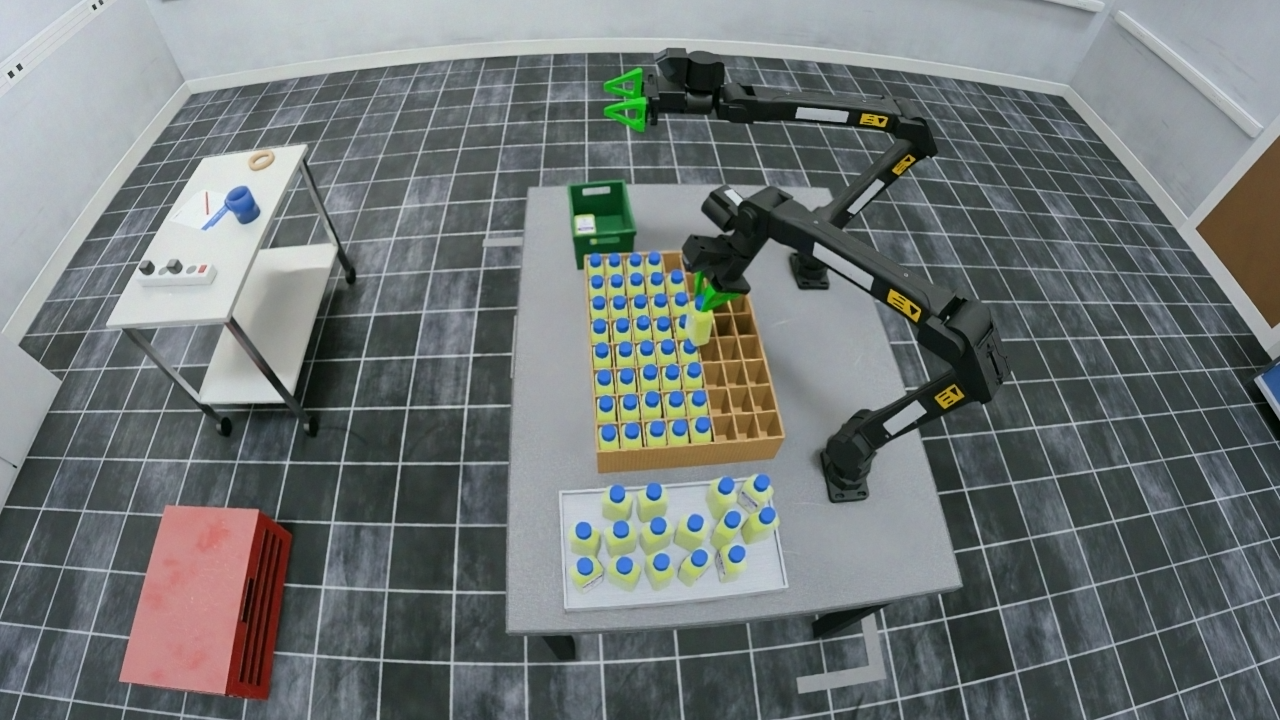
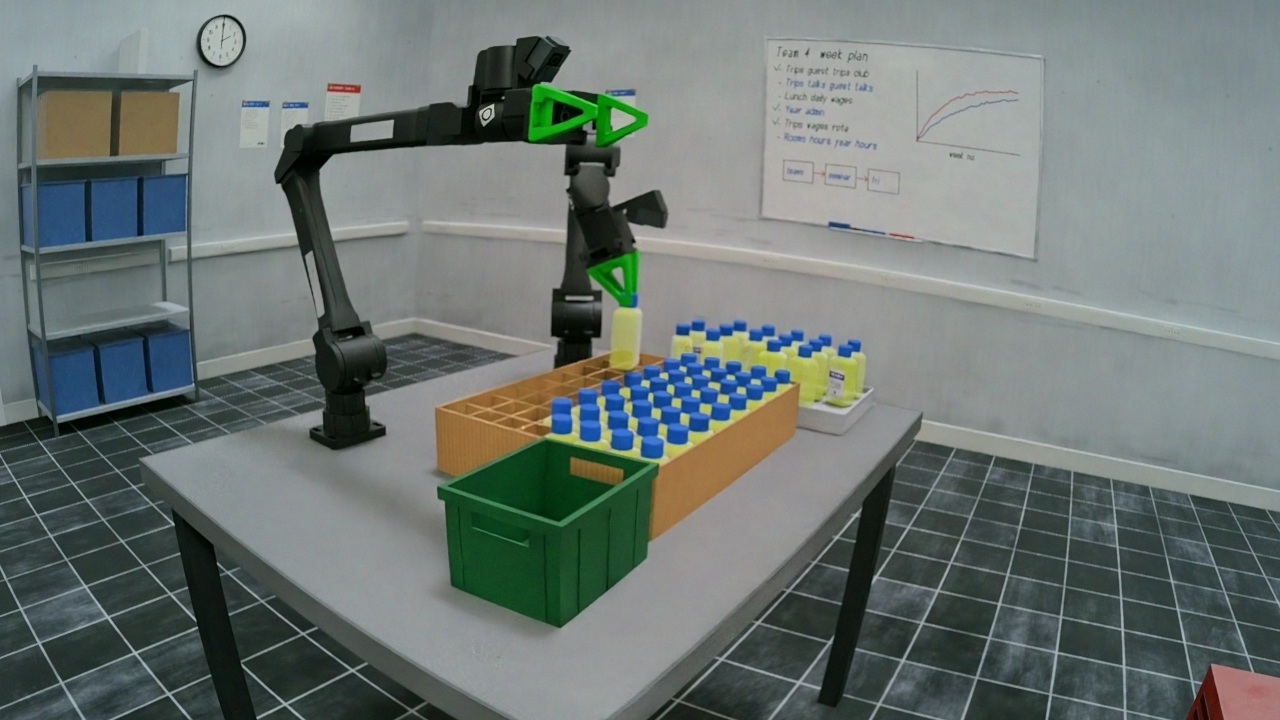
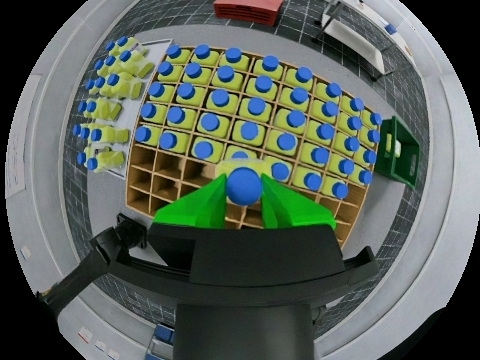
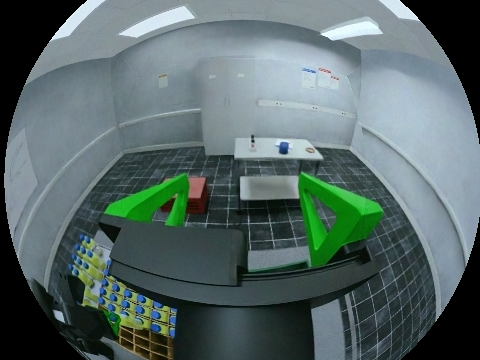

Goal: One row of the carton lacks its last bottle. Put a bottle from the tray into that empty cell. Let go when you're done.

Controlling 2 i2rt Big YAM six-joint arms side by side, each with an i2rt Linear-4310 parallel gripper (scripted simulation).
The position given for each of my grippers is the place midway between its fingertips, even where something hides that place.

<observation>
In view: my left gripper [image 2: 629, 304], my right gripper [image 2: 623, 115], a carton [image 2: 464, 442], a bottle [image 2: 625, 325], a bottle [image 1: 759, 526], a bottle [image 1: 651, 502], a bottle [image 1: 657, 535], a bottle [image 1: 721, 497] and a bottle [image 1: 691, 570].
The carton shows as well in image 1 [image 1: 727, 382] and in image 3 [image 3: 195, 174]. My left gripper also shows in image 1 [image 1: 700, 305] and in image 3 [image 3: 243, 179]. My right gripper also shows in image 1 [image 1: 604, 98] and in image 4 [image 4: 243, 179].
</observation>
